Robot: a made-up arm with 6 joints. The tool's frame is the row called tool.
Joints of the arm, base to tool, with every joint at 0 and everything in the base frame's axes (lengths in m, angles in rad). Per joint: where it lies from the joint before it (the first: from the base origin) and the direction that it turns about. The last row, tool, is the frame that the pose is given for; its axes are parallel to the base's.
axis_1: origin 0 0 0.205 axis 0 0 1
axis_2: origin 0 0.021 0 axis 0 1 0
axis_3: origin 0 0 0.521 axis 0 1 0
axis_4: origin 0 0 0.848 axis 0 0 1
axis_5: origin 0 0 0 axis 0 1 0
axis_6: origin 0 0 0.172 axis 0 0 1
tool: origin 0 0 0
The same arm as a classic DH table. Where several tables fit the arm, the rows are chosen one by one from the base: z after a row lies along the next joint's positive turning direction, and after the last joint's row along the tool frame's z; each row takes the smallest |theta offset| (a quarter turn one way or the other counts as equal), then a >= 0, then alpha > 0; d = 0 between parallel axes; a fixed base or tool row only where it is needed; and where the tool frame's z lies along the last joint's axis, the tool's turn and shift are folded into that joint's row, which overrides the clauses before.
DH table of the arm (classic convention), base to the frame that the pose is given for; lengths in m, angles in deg. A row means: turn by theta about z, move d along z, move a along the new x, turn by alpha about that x. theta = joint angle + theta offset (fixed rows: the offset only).
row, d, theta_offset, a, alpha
axis_1, 0.205, 0, 0, -90
axis_2, 0, -90, 0.521, 0
axis_3, 0.021, 90, 0, 90
axis_4, 0.848, 0, 0, -90
axis_5, 0, 0, 0, 90
axis_6, 0.172, 0, 0, 0

